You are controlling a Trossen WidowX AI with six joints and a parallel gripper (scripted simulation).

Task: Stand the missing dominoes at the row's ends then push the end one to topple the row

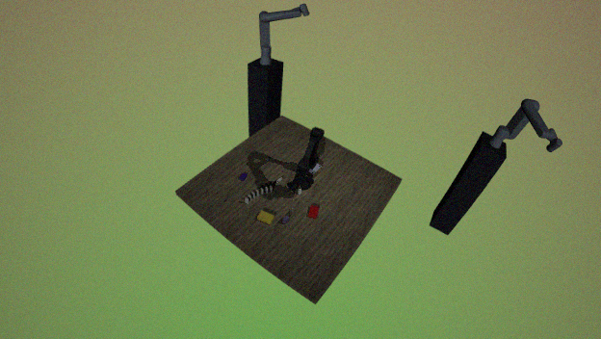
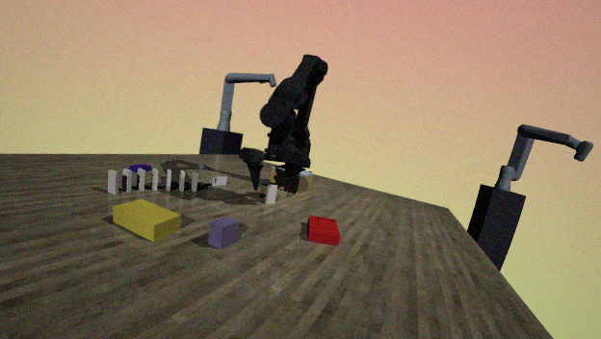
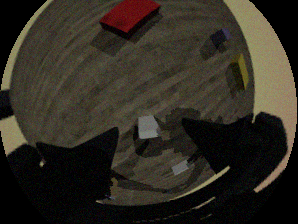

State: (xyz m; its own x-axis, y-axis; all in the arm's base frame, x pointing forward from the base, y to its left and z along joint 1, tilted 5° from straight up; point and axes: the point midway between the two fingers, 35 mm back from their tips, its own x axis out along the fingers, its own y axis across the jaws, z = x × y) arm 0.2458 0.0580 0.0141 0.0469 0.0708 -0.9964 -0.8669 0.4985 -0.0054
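My gripper tip is now 430 mm to the left of the dark blue block, 120 mm short of it and 30 mm above it. From my gripper tip the other things lie so: yellow block: 320 mm ahead, 60 mm to the right, 20 mm below; then red block: 170 mm to the left, 80 mm ahead, 30 mm below; then lilac cube: 260 mm ahead, 60 mm to the left, 20 mm below.
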